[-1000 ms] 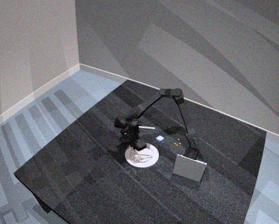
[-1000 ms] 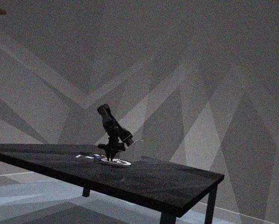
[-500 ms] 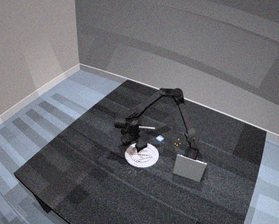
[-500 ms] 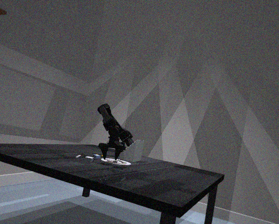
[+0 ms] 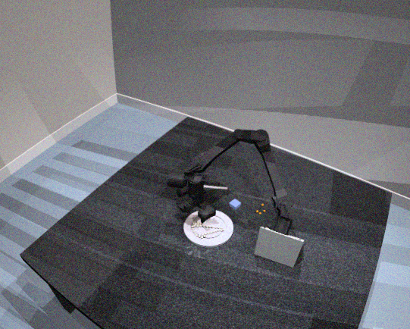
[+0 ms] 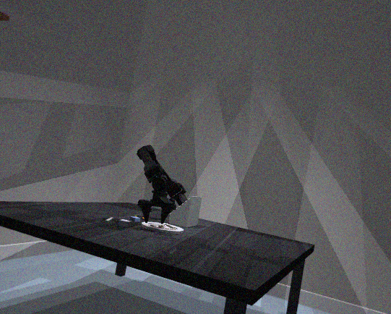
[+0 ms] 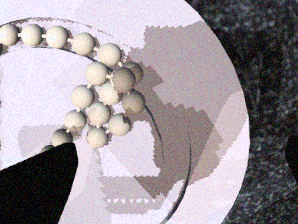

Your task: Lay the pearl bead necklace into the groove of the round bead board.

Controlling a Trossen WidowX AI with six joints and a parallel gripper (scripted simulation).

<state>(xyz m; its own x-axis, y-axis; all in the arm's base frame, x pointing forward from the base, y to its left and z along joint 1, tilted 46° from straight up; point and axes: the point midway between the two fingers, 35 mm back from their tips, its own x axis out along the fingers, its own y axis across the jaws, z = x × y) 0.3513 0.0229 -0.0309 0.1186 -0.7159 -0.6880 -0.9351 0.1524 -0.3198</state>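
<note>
Now: gripper tip 7 cm past the round white bead board, 2 cm above it and 1 cm to the right of it. From my gripper tip the other things lie so: small white block 10 cm ahead, 9 cm to the right, 1 cm below; then small blue cube 17 cm to the right, 9 cm behind, 2 cm below; then thin white stick 22 cm to the right, 5 cm ahead, 2 cm below.
</note>
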